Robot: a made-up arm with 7 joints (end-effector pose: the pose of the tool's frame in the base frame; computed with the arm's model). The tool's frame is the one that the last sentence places. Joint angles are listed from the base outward.
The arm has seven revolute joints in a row. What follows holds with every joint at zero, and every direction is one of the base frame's. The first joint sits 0.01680 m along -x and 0.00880 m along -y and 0.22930 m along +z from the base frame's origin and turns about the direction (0, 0.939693, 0.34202), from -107.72 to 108.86 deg. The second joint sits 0.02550 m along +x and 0.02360 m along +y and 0.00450 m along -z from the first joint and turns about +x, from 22.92 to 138.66 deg. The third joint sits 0.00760 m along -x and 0.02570 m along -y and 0.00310 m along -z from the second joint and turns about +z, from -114.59 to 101.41 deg. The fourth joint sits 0.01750 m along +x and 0.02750 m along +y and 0.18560 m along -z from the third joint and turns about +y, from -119.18 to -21.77 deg. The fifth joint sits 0.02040 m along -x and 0.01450 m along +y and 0.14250 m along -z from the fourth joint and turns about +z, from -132.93 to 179.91 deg. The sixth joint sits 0.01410 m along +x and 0.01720 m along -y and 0.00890 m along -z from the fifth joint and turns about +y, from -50.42 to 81.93 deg. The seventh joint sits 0.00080 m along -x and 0.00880 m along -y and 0.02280 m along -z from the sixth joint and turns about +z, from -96.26 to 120.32 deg. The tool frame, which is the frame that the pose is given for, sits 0.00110 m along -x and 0.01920 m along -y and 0.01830 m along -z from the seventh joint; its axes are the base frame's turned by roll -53.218, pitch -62.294 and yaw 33.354 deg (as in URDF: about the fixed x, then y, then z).
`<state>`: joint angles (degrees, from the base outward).
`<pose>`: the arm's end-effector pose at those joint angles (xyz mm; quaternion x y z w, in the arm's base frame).
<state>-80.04 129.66 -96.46 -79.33 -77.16 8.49 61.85</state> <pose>114.2 329.9 335.1 0.1928 -0.2260 -0.8334 0.4661</pose>
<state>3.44 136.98 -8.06 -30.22 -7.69 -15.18 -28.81</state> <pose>111.2 295.4 453.9 0.3102 0.1520 -0.7984 0.4932</pose>
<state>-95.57 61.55 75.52 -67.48 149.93 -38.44 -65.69</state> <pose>93.8 315.7 342.4 0.0641 0.3658 -0.6112 0.6989</pose>
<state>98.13 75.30 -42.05 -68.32 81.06 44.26 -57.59</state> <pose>-299.2 163.7 166.8 -0.4073 0.1766 0.2450 0.8619</pose>
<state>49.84 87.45 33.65 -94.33 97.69 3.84 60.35</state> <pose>131.0 230.9 238.1 -0.0719 -0.8957 0.4152 0.1418</pose>
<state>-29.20 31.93 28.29 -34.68 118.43 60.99 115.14</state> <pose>240.8 219.9 62.0 0.1007 -0.2435 -0.9646 0.0074</pose>
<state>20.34 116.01 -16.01 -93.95 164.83 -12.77 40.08</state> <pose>216.9 238.0 243.2 0.0342 -0.8177 0.5648 0.1061</pose>
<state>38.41 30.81 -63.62 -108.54 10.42 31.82 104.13</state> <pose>-29.2 -74.8 -31.7 -0.1421 -0.4303 0.5964 0.6625</pose>
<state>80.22 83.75 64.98 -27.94 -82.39 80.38 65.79</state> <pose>-154.7 342.6 350.3 0.7559 0.1779 -0.5298 0.3411</pose>
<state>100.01 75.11 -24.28 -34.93 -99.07 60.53 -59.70</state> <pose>-228.0 311.7 266.9 0.4214 -0.8174 0.3163 0.2328</pose>
